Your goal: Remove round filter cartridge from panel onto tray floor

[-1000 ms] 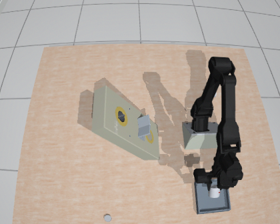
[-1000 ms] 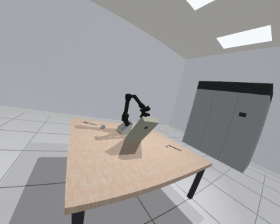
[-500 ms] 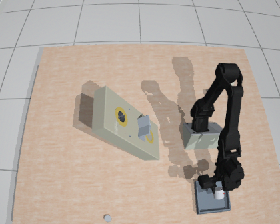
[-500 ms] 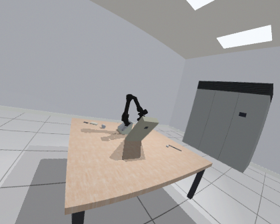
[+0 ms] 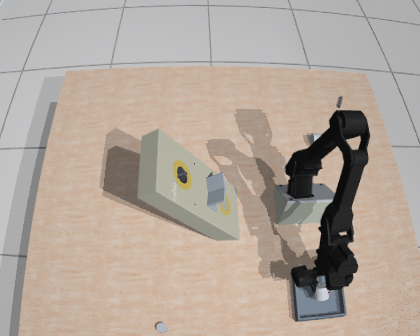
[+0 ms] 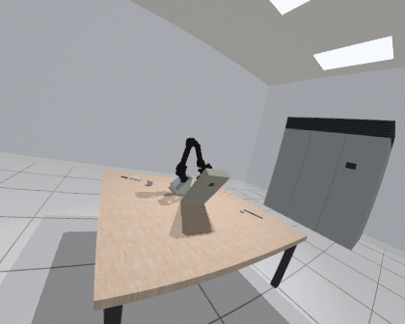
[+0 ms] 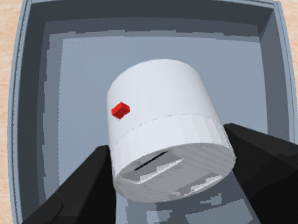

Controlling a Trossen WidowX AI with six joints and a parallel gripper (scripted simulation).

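My gripper tip is right at the round white filter cartridge. Round my gripper tip: grey tray 1 cm to the left, 4 cm below; then service panel 32 cm ahead, 33 cm to the right, 11 cm above; then grey bracket 26 cm ahead, 32 cm to the right, 9 cm above.
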